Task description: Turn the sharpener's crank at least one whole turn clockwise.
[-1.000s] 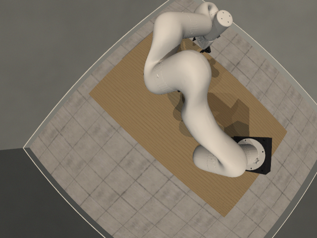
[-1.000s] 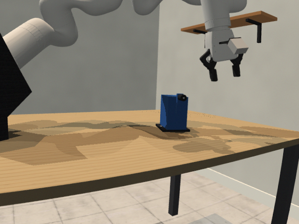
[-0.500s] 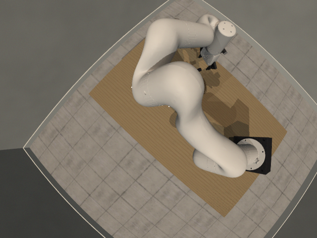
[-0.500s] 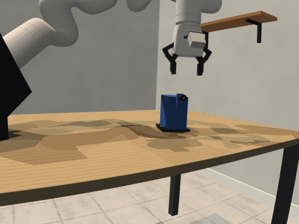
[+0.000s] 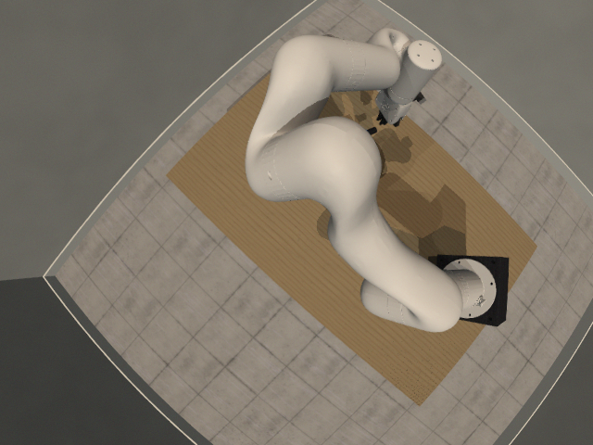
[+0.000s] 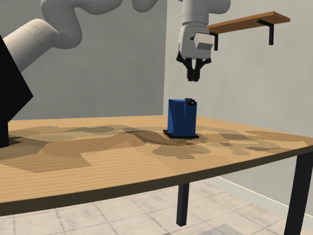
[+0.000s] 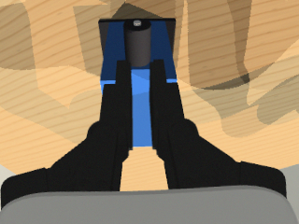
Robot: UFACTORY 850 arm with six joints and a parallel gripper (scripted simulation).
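Right now my hand is 1 cm short of the black crank knob, 2 cm to the right of it and 9 cm above it.
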